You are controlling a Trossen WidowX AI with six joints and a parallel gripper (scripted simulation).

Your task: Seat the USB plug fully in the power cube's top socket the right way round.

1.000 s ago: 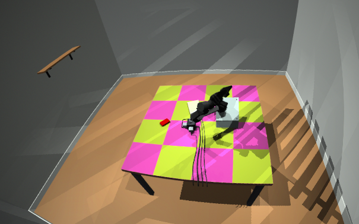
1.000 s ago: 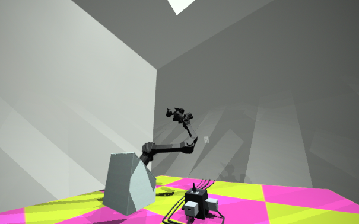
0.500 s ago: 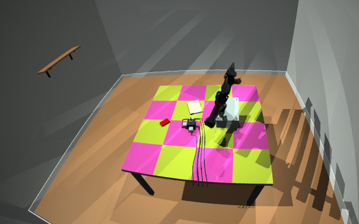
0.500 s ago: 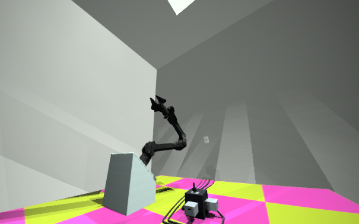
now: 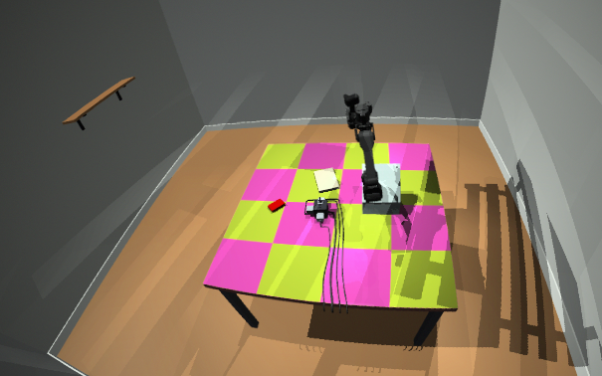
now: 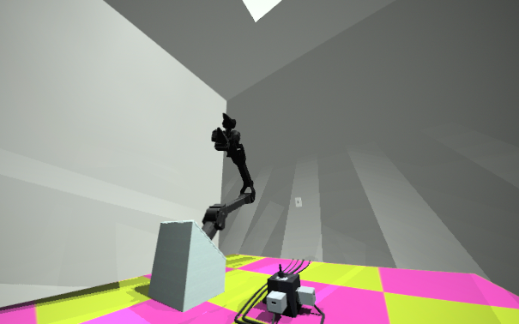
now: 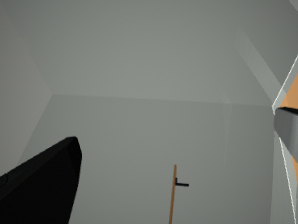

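The USB plug lies 55 cm below my gripper tip, 18 cm ahead of it and 11 cm to the left of it. From my gripper tip the other things lie so: red block: 64 cm below, 47 cm ahead, 9 cm to the left; then silver-rimmed socket: 58 cm below, 18 cm ahead, 11 cm to the left.
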